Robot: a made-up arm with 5 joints.
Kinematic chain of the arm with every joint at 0, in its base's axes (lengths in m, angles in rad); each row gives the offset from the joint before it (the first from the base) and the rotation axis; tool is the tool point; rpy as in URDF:
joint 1: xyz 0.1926 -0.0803 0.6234 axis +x
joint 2: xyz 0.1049 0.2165 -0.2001 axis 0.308 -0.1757 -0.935
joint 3: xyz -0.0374 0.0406 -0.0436 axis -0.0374 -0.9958 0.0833
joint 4: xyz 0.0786 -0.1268 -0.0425 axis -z
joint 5: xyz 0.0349 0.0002 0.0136 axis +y
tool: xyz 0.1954 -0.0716 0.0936 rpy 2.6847 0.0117 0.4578
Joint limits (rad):
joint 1: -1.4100..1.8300
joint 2: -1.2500..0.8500
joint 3: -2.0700..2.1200
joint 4: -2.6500..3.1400
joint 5: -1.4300..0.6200
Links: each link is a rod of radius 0.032 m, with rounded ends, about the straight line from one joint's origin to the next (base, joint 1, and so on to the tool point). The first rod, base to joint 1, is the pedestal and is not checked.
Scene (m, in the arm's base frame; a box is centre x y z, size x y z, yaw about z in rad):
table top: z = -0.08
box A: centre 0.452 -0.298 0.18 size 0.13 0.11 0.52 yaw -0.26
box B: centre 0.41 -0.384 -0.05 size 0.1 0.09 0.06 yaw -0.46
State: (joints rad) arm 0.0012 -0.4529 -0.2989 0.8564 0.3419
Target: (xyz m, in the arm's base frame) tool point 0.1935 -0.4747 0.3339
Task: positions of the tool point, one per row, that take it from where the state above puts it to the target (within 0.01 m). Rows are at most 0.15 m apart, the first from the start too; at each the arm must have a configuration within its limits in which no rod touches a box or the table.
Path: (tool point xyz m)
1: 0.4905 -0.0922 0.3004
2: 0.4254 -0.0454 0.2824
3: 0.3604 0.0072 0.2931
4: 0.3031 0.0522 0.3307
5: 0.2601 0.0803 0.3867
6: 0.2334 0.0386 0.3275
7: 0.2117 -0.0206 0.2776
8: 0.1958 -0.0958 0.2418
9: 0.1860 -0.1845 0.2250
10: 0.1826 -0.2820 0.2323
11: 0.1852 -0.3817 0.2678
12: 0.1935 -0.4747 0.3339

